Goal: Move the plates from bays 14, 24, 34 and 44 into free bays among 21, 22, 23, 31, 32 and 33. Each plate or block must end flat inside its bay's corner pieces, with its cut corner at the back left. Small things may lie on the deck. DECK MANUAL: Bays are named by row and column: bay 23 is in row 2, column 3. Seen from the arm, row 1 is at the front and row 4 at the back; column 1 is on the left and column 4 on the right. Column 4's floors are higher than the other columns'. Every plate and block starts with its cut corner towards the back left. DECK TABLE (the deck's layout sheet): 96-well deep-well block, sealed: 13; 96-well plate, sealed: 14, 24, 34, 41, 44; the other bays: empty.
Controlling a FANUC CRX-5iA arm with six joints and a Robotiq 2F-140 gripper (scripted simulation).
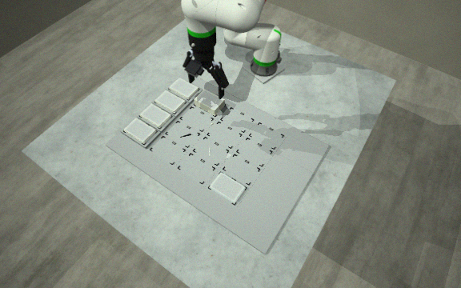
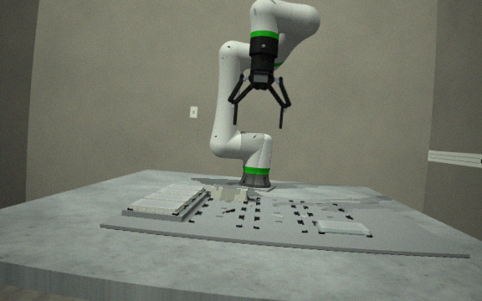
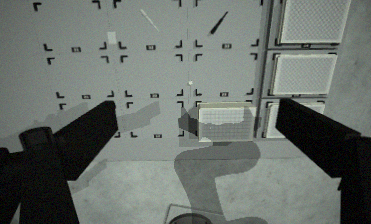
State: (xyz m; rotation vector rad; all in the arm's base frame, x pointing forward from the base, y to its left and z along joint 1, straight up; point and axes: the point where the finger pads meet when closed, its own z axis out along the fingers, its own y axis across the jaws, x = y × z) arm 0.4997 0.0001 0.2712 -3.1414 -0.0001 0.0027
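My hand is 25 cm above the sealed deep-well block, 11 cm past it and 8 cm to the left of it. Round my hand: plate: 26 cm below, 25 cm to the left, 21 cm ahead; white tip: 27 cm below, 11 cm ahead, 8 cm to the left; thin black stick: 27 cm below, 10 cm ahead, 6 cm to the right.
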